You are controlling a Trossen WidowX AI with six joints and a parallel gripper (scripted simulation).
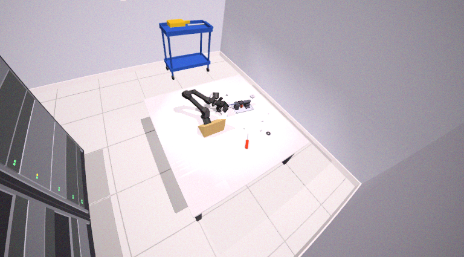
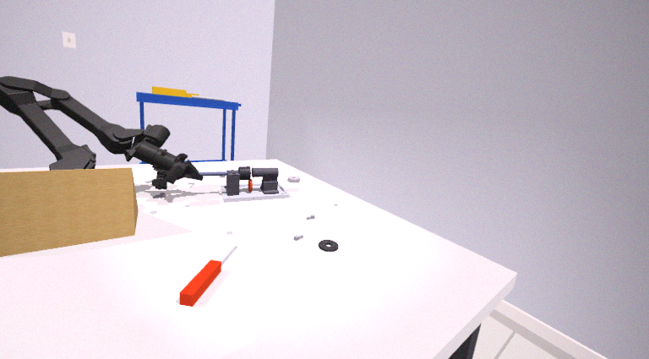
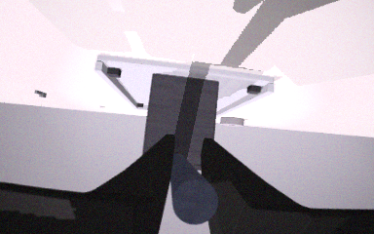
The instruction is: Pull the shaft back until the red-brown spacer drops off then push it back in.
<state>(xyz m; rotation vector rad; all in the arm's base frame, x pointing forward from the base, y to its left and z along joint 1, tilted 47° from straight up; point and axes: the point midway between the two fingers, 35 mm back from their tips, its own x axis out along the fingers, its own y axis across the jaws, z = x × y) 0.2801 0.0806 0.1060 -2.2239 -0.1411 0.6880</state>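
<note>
The round shaft lies 60 mm ahead of my gripper tip, 10 mm to the right of it and 20 mm above it. Also, from my gripper tip: grey ring (400 mm ahead, 90 mm to the left, 60 mm below); then red-brown spacer (160 mm ahead, 20 mm to the right, 30 mm below).
</note>
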